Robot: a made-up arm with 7 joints.
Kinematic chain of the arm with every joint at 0, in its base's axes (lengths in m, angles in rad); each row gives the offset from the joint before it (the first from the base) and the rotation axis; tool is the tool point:
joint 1: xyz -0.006 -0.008 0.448 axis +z
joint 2: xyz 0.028 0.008 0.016 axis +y
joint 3: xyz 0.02 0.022 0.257 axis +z
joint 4: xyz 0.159 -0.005 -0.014 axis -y
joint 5: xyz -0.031 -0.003 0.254 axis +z
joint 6: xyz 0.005 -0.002 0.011 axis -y
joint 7: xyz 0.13 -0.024 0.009 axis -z
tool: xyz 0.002 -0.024 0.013
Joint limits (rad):
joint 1: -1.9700..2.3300
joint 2: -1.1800..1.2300
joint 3: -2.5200..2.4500
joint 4: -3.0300..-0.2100
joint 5: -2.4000..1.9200
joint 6: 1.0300..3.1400
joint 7: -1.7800..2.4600
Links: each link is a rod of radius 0.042 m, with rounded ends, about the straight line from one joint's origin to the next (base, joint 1, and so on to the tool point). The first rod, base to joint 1, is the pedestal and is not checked.
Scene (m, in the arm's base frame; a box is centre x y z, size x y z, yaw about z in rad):
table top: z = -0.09
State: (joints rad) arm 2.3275 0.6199 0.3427 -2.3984 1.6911 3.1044 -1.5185
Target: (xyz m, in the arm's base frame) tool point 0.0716 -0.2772 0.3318
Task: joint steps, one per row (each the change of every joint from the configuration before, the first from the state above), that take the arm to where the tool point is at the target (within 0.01 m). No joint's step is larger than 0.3 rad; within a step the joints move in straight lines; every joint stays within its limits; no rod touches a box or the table.
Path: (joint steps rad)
1: -0.2936 0.0872 -0.1681 -0.0456 -0.0060 -0.0861 0.0026
2: -0.2937 0.0871 -0.1680 -0.0455 -0.0060 -0.0861 0.0026
3: -0.2936 0.0872 -0.1681 -0.0456 -0.0060 -0.0861 0.0026
4: -0.2936 0.0871 -0.1681 -0.0455 -0.0060 -0.0861 0.0026
5: -0.2937 0.0872 -0.1681 -0.0456 -0.0060 -0.0861 0.0026
6: -0.2936 0.0871 -0.1680 -0.0456 -0.0060 -0.0862 0.0027
7: -0.2937 0.0872 -0.1681 -0.0455 -0.0060 -0.0861 0.0026

